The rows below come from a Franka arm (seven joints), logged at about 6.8 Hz.
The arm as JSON. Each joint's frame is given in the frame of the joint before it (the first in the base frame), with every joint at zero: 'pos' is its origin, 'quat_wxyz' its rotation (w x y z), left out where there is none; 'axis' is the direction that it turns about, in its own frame. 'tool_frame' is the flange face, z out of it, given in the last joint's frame.
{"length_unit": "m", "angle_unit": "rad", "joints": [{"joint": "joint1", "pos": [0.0, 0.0, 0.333], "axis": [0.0, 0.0, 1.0]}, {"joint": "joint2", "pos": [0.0, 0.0, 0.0], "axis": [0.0, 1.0, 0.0]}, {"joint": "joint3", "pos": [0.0, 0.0, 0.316], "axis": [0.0, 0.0, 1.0]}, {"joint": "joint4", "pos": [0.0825, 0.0, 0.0], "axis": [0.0, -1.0, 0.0]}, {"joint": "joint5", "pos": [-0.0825, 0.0, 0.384], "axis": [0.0, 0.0, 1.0]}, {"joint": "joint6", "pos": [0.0, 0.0, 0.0], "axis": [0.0, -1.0, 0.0]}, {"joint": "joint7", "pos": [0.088, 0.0, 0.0], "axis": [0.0, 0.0, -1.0]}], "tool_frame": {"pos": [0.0, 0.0, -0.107], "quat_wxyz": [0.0, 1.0, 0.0, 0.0]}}
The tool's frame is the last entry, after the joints.
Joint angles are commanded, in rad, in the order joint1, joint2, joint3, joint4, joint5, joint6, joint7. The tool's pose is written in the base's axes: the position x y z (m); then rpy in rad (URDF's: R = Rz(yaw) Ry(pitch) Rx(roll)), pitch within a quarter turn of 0, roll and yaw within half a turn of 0. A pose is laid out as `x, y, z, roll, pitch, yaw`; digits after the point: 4 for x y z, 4 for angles.
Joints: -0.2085 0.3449 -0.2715 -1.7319 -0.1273 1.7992 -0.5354
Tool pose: 0.5470, -0.2825, 0.3701, 3.1019, 0.3377, 0.0973
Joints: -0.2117 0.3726 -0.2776 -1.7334 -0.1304 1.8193 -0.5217
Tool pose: 0.5473, -0.2884, 0.3545, 3.0921, 0.3497, 0.0777
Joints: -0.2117 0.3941 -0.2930 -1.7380 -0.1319 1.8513 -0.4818
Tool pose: 0.5462, -0.2972, 0.3425, 3.0642, 0.3461, 0.0237
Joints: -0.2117 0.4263 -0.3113 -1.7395 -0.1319 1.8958 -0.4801
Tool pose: 0.5461, -0.3080, 0.3263, 3.0452, 0.3410, 0.0089
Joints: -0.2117 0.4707 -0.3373 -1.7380 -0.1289 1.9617 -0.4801
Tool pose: 0.5464, -0.3234, 0.3062, 3.0166, 0.3260, -0.0093
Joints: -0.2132 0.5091 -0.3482 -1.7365 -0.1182 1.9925 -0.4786
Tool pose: 0.5457, -0.3301, 0.2863, 3.0124, 0.3310, -0.0213
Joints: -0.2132 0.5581 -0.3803 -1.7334 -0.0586 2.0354 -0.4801
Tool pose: 0.5409, -0.3446, 0.2632, 3.0252, 0.3140, -0.0686
